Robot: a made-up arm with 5 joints.
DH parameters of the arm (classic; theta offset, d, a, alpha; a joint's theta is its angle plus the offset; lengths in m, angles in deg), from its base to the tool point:
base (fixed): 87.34 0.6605 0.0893 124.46
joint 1: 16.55 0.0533 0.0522 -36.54
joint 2: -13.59 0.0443 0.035 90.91
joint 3: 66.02 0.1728 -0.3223 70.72
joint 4: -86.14 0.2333 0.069 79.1
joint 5: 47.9 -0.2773 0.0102 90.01
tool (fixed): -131.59 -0.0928 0 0
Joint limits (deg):
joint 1: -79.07..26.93
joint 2: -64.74..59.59
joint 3: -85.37..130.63
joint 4: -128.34..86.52
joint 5: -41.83..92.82
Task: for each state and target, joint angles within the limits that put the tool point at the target. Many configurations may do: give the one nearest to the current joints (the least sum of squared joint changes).
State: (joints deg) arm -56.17 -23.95 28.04 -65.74 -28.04
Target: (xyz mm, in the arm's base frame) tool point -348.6 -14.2 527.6
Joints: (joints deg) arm -69.14 -22.86 -15.78 -73.13 -26.70
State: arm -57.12 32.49 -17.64 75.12 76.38
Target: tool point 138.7 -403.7 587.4
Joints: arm -79.07 1.28 -34.85 80.75 80.83
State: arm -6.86 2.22 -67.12 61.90 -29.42
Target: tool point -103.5 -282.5 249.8
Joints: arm -14.54 -14.41 -62.36 83.29 -25.59
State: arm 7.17 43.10 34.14 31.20 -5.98
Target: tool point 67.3 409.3 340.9
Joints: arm -12.11 16.21 20.48 10.85 6.04
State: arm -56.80 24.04 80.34 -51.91 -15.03
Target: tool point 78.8 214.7 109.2
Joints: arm -79.07 -21.15 83.95 -76.93 -25.41
